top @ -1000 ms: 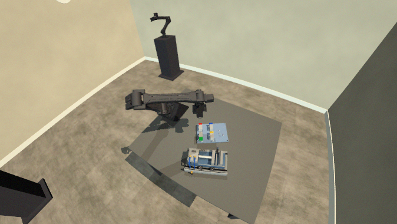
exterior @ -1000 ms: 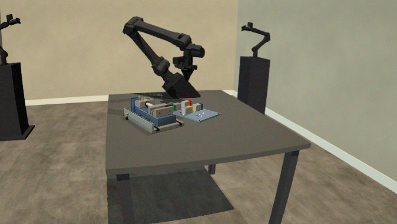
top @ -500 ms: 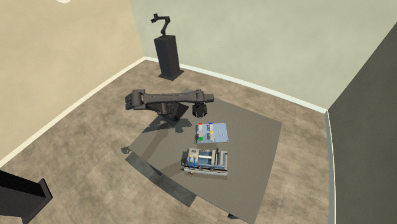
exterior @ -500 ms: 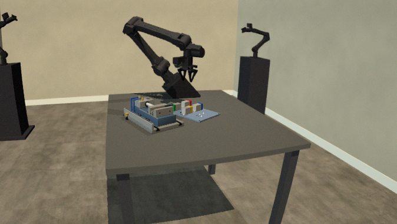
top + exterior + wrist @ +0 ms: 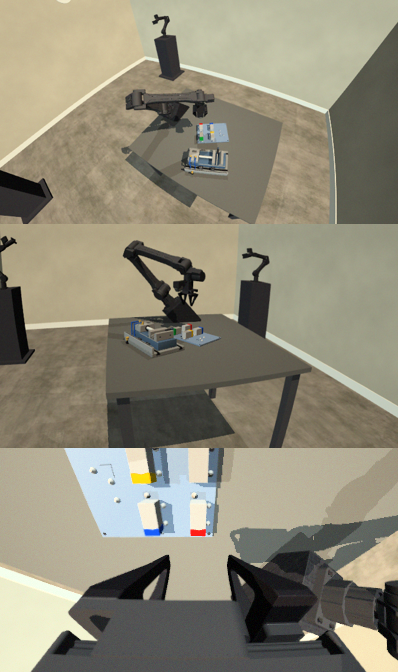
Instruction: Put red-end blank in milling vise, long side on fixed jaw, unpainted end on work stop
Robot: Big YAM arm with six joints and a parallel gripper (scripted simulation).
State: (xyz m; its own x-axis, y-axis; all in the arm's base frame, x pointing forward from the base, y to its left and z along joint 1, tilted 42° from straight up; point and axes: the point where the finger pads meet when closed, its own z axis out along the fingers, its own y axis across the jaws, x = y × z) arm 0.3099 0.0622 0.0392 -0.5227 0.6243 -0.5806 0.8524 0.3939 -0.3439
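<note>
Now: hand 15 cm above the grey bar with red end. The rest, counted from my hand: yellow-ended blank (15 cm below, 12 cm ahead, 3 cm to the right); blue-ended blank (15 cm below, 8 cm ahead, 5 cm to the left); green-ended blank (15 cm below, 8 cm to the right, 5 cm ahead).
</note>
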